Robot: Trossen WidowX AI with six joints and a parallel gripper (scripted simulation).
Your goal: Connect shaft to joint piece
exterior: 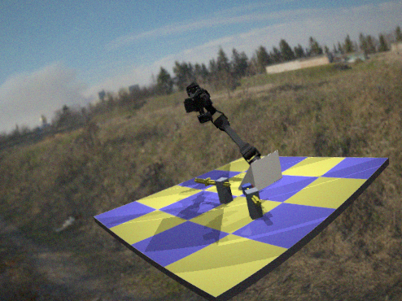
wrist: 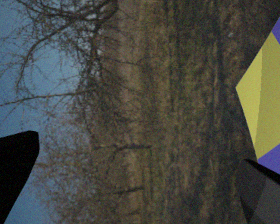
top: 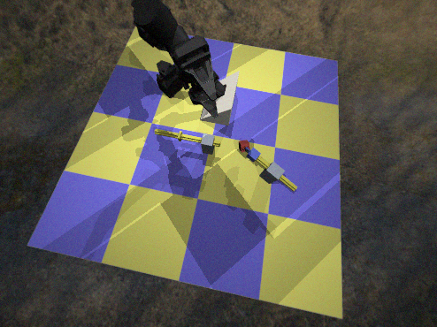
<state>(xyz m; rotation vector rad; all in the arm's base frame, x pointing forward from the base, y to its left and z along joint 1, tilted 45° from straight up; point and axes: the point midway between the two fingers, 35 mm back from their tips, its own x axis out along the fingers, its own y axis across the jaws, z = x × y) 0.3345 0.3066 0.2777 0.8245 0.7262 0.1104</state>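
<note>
My gripper tip is now 10 cm past the red joint piece, 12 cm to the right of it and 43 cm above it.
</note>
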